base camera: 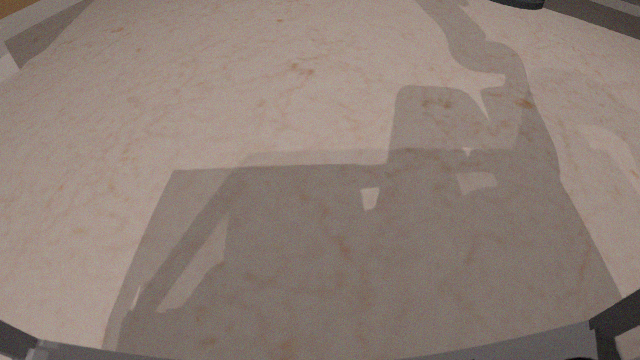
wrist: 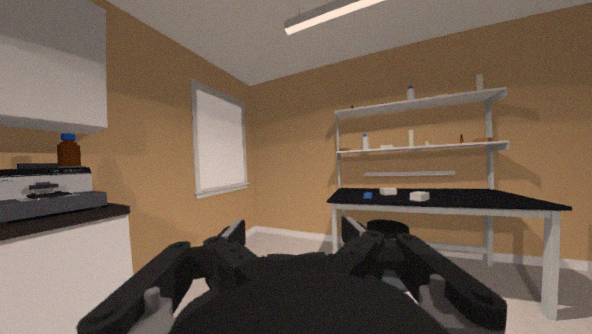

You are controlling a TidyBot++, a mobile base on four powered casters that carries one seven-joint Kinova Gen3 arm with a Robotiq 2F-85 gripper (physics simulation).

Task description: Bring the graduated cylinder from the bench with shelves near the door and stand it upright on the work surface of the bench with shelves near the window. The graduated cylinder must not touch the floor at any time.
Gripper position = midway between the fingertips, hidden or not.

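Observation:
From the wrist camera I can see a window [wrist: 218,126] and a white counter [wrist: 66,265], and my own gripper [wrist: 293,229] is in there with them.

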